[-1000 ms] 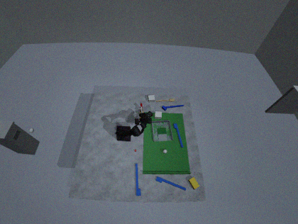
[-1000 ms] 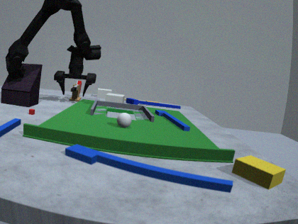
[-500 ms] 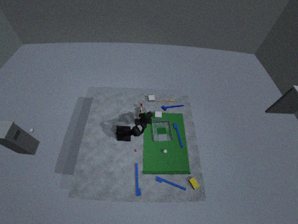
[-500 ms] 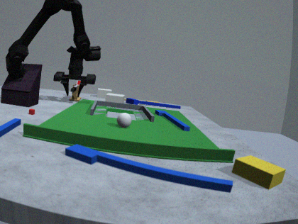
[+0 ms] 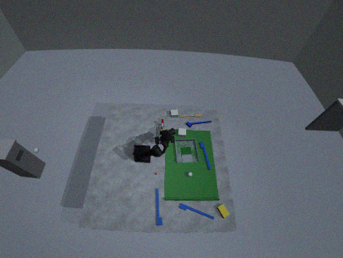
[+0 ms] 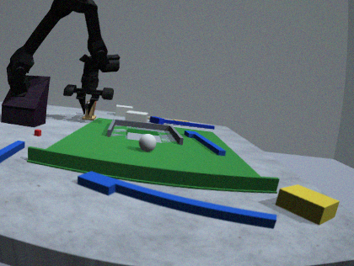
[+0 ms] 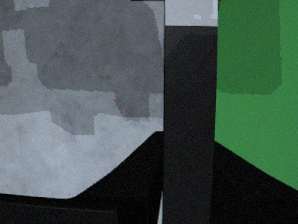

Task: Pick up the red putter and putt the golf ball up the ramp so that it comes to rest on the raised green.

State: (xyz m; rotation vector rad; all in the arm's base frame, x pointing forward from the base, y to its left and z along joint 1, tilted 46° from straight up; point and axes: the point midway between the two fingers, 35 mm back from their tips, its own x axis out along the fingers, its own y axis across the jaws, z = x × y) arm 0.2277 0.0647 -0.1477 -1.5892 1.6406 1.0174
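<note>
Now: gripper tip 32 cm to the left of the small red cube, 8 cm past it and 3 cm above it. From my gripper tip the other things lie so: green mat: 25 cm ahead, 20 cm to the right, 3 cm below; then wooden piece: 13 cm to the left, 1 cm behind; then white golf ball: 34 cm to the right, 23 cm ahead, 1 cm below.
</note>
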